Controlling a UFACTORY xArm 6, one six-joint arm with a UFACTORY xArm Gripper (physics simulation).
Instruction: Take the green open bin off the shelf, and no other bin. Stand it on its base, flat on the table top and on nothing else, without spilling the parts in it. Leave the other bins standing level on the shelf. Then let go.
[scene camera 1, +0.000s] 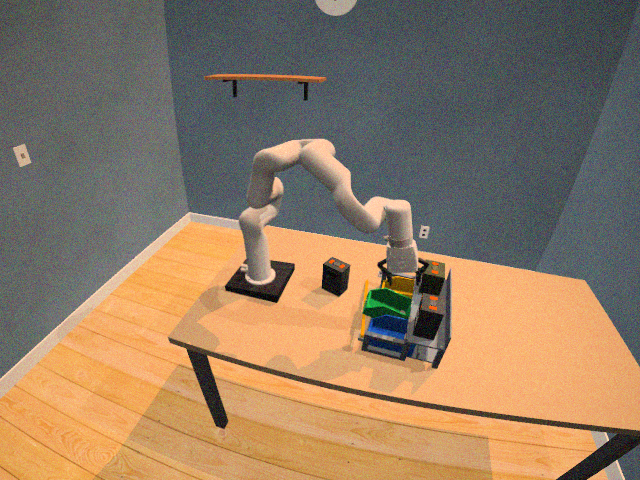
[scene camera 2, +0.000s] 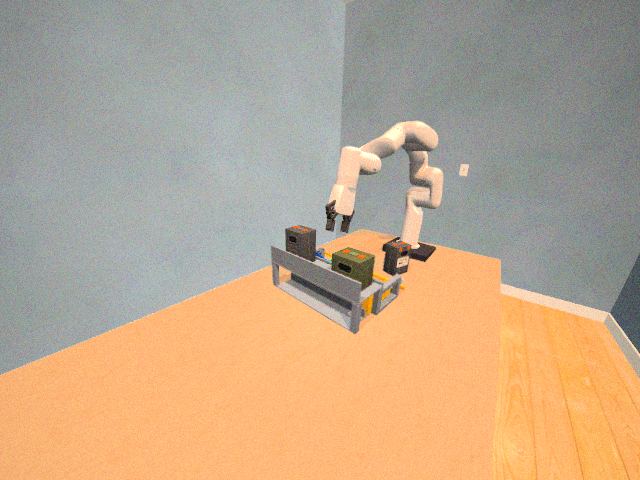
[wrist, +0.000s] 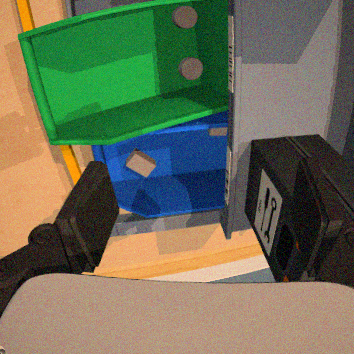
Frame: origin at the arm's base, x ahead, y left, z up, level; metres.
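Seen in the pictures: gripper, between the fingertips: (scene camera 1: 404, 283) (scene camera 2: 336, 231) (wrist: 201, 184); arm's base, origin of its link: (scene camera 1: 260, 276).
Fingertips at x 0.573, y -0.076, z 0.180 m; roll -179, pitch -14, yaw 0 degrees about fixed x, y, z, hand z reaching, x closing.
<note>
Pixels of each thing's top centre, then the offset from my fingertips to it.
- green open bin, centre of its top: (wrist: 127, 76) (scene camera 1: 391, 297) dx -0.030, dy +0.028, dz -0.100 m
- yellow bin, centre of its top: (scene camera 2: 368, 278) (scene camera 1: 404, 285) dx +0.014, dy +0.152, dz -0.130 m
- blue bin, centre of its top: (wrist: 177, 175) (scene camera 1: 394, 326) dx -0.002, dy -0.084, dz -0.130 m
- olive box, centre of its top: (scene camera 2: 353, 253) (scene camera 1: 435, 267) dx +0.112, dy +0.144, dz -0.012 m
The green open bin (scene camera 1: 387, 304) (wrist: 100, 75) is in the shelf (scene camera 1: 448, 315) (scene camera 2: 320, 273) (wrist: 280, 100), between the yellow bin (scene camera 1: 400, 285) (scene camera 2: 368, 304) and the blue bin (scene camera 1: 387, 328) (wrist: 200, 160). It holds two round grey parts in the wrist view, and its front end reaches out past the blue bin's. My gripper (scene camera 1: 403, 281) (scene camera 2: 337, 229) (wrist: 201, 184) is open and empty, above the bins and apart from them. In the wrist view its fingers straddle the blue bin's side of the view, beside the green bin; the right finger is hard to tell from a dark box.
A black box (scene camera 1: 429, 322) (scene camera 2: 299, 242) (wrist: 265, 210) and an olive box (scene camera 1: 433, 281) (scene camera 2: 351, 266) stand on the shelf behind the bins. Another black box (scene camera 1: 334, 279) (scene camera 2: 396, 258) stands on the table between the arm's base and the shelf. A yellow rail (scene camera 1: 363, 325) (wrist: 70, 162) runs along the shelf's front.
</note>
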